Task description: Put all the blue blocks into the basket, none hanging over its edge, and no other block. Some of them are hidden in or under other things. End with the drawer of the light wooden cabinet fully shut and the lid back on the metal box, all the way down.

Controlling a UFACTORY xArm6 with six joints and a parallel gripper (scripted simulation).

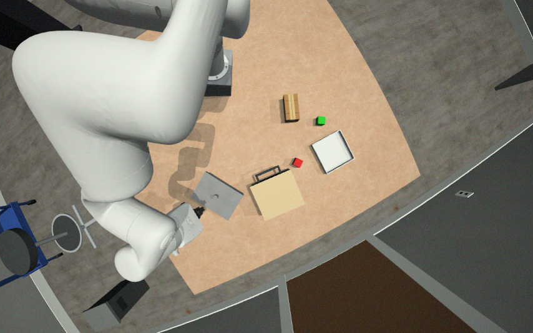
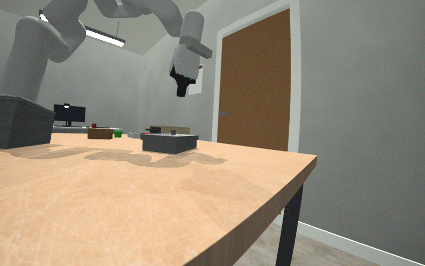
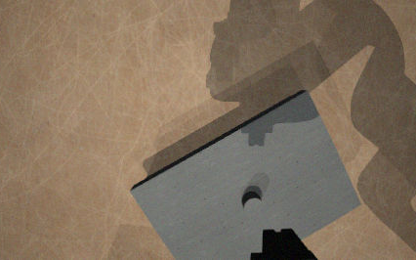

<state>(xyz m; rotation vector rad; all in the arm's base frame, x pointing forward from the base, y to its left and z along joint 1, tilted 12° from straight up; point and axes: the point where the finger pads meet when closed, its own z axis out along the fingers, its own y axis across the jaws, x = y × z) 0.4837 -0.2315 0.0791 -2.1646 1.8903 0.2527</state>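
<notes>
Now: hand 18 cm above the metal box, 2 cm to the right of it and 1 cm past it. From my hand the other things lie so: light wooden cabinet: 26 cm to the left, 17 cm below, 6 cm ahead; then small brown box: 45 cm to the left, 24 cm behind, 17 cm below; then red block: 39 cm to the left, 19 cm below, 2 cm behind.
</notes>
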